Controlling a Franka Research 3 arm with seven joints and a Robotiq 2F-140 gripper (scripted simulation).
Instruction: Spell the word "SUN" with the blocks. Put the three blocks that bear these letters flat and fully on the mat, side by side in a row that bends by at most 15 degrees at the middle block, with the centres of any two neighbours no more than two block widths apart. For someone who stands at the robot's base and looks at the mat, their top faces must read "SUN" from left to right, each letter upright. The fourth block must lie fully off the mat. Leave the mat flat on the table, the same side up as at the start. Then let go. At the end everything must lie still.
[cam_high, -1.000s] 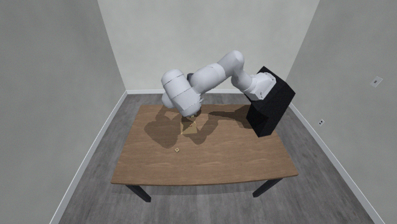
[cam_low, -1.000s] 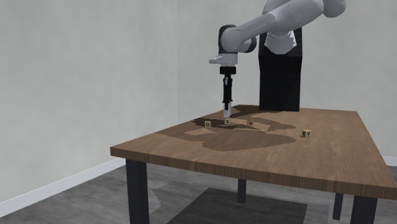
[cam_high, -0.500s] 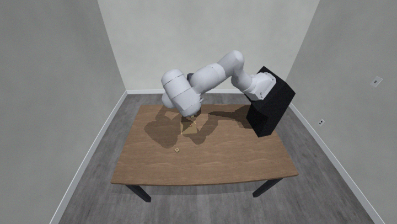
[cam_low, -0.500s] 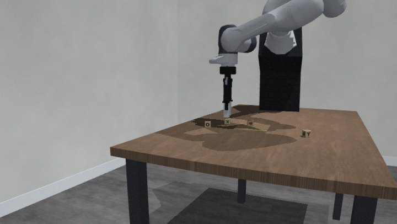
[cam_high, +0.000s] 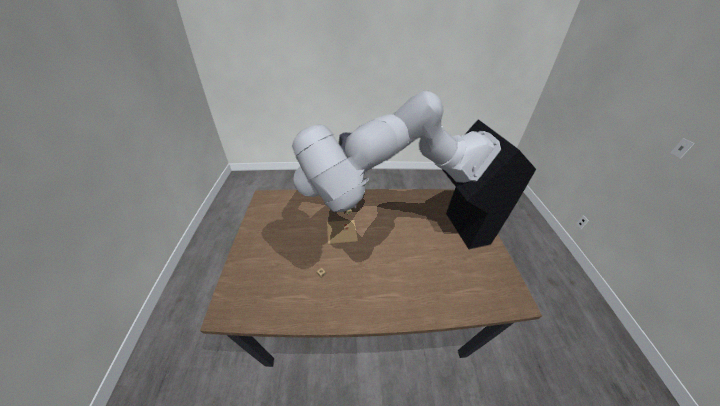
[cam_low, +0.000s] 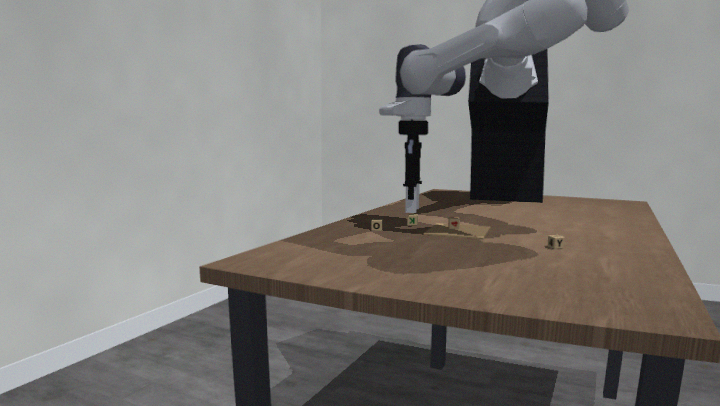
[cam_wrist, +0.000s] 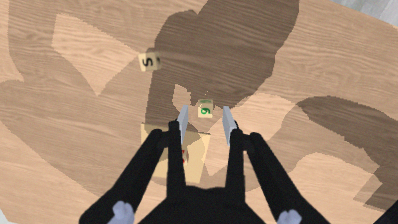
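My hand is 50 mm above the U block. The rest, counted from my hand: S block (100 mm ahead, 70 mm to the right, 50 mm below); then tan mat (130 mm to the left, 60 mm below, 50 mm ahead).
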